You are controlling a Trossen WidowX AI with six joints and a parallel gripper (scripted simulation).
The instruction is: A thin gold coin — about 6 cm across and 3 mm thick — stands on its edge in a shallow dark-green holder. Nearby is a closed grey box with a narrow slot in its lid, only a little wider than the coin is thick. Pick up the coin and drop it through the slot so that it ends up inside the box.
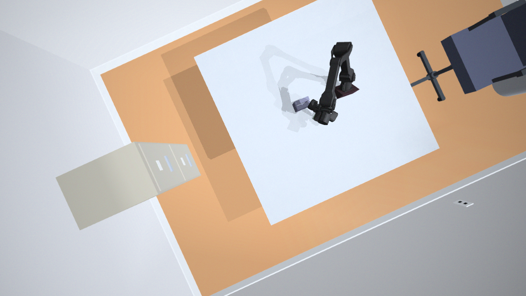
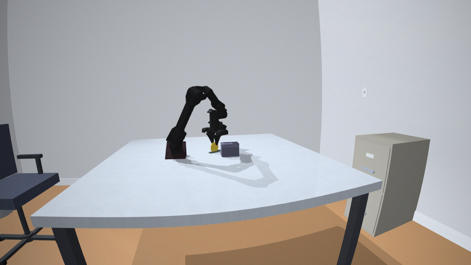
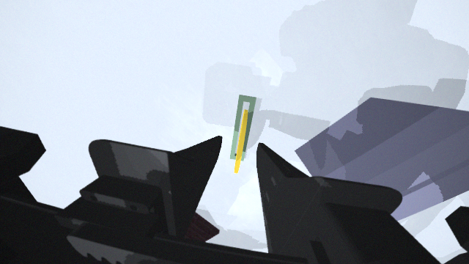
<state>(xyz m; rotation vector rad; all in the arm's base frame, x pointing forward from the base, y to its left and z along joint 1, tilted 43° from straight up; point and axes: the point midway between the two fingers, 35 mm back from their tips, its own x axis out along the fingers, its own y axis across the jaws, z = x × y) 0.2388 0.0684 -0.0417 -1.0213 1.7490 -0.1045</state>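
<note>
Right now the gold coin is 10 mm below my gripper tip.
</note>
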